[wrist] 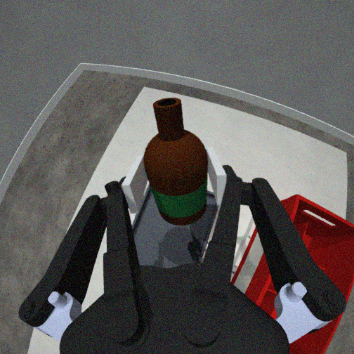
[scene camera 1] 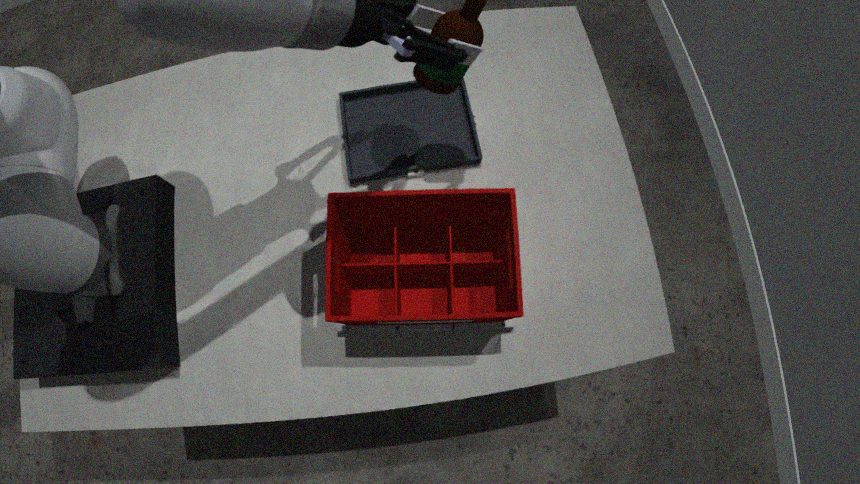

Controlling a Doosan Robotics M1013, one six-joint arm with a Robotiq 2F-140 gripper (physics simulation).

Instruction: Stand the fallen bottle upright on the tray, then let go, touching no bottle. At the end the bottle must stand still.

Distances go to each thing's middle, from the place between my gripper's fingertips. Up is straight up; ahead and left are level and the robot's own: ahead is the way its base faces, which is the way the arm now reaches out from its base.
Labels:
My hand is 1 cm past the brown bottle (wrist: 175, 161) and 1 cm above it.

